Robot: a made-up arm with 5 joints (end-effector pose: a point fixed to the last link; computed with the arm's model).
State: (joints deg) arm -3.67 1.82 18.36 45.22 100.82
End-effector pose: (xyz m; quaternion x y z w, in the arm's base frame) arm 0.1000 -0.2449 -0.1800 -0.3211 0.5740 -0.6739 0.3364
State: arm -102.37 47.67 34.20 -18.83 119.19
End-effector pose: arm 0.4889 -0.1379 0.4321 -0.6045 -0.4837 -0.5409 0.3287
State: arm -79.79 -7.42 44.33 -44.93 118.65
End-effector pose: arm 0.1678 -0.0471 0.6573 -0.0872 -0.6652 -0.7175 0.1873
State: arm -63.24 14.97 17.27 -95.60 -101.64
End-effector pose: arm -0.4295 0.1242 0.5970 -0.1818 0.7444 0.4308 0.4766
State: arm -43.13 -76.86 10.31 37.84 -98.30
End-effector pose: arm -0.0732 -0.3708 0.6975 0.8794 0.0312 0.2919 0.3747
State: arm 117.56 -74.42 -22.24 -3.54 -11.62
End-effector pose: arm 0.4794 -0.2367 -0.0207 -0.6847 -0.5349 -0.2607 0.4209
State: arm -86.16 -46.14 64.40 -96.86 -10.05
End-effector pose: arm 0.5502 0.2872 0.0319 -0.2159 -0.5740 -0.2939 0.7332
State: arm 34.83 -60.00 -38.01 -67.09 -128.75
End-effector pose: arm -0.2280 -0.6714 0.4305 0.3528 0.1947 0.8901 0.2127
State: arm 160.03 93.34 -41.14 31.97 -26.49
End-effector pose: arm -0.2134 -0.2906 0.1830 0.0651 0.0237 0.7843 0.6165
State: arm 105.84 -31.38 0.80 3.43 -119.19
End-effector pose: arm 0.2516 -0.2995 -0.3508 -0.5001 0.2021 -0.5930 0.5978
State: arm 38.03 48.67 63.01 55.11 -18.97
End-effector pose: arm 0.4813 0.0962 0.2083 -0.4451 -0.8775 -0.0109 0.1779
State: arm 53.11 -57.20 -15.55 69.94 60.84
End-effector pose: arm 0.1045 0.2828 0.0789 -0.0372 -0.9941 0.0990 0.0228
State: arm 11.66 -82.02 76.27 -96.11 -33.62
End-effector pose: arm 0.7173 -0.1630 0.5735 0.3611 -0.1862 -0.7500 0.5220
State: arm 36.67 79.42 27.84 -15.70 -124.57
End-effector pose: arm 0.5201 -0.4510 0.5263 -0.1295 -0.4934 -0.7637 0.3957
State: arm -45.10 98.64 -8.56 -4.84 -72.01
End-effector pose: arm 0.1485 0.4374 0.4290 0.1469 -0.9688 0.0220 0.1985
